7 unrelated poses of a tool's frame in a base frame.
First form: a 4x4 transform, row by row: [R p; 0 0 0 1], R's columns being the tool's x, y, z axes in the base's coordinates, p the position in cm. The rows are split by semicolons.
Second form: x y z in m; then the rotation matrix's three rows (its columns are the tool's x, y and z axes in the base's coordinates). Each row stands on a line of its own. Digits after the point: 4 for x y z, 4 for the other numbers.
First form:
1: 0.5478 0.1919 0.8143 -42.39; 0.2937 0.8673 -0.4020 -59.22; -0.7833 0.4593 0.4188 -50.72; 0 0 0 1
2: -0.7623 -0.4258 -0.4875 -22.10; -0.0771 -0.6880 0.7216 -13.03; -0.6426 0.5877 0.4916 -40.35; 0 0 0 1
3: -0.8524 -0.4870 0.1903 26.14; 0.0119 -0.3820 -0.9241 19.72; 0.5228 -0.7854 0.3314 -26.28; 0 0 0 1
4: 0.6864 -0.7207 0.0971 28.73; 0.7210 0.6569 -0.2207 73.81; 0.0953 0.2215 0.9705 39.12; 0 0 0 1
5: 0.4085 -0.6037 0.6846 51.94; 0.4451 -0.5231 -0.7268 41.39; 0.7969 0.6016 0.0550 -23.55; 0 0 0 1
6: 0.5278 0.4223 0.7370 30.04; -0.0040 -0.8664 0.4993 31.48; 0.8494 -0.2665 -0.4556 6.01; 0 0 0 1
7: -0.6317 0.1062 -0.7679 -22.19; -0.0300 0.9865 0.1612 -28.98; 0.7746 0.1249 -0.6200 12.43; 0 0 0 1
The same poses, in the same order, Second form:
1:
-0.4239 -0.5922 -0.5072
0.5478 0.1919 0.8143
0.2937 0.8673 -0.4020
-0.7833 0.4593 0.4188

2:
-0.2210 -0.1303 -0.4035
-0.7623 -0.4258 -0.4875
-0.0771 -0.6880 0.7216
-0.6426 0.5877 0.4916

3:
0.2614 0.1972 -0.2628
-0.8524 -0.4870 0.1903
0.0119 -0.3820 -0.9241
0.5228 -0.7854 0.3314

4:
0.2873 0.7381 0.3912
0.6864 -0.7207 0.0971
0.7210 0.6569 -0.2207
0.0953 0.2215 0.9705

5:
0.5194 0.4139 -0.2355
0.4085 -0.6037 0.6846
0.4451 -0.5231 -0.7268
0.7969 0.6016 0.0550

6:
0.3004 0.3148 0.0601
0.5278 0.4223 0.7370
-0.0040 -0.8664 0.4993
0.8494 -0.2665 -0.4556

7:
-0.2219 -0.2898 0.1243
-0.6317 0.1062 -0.7679
-0.0300 0.9865 0.1612
0.7746 0.1249 -0.6200

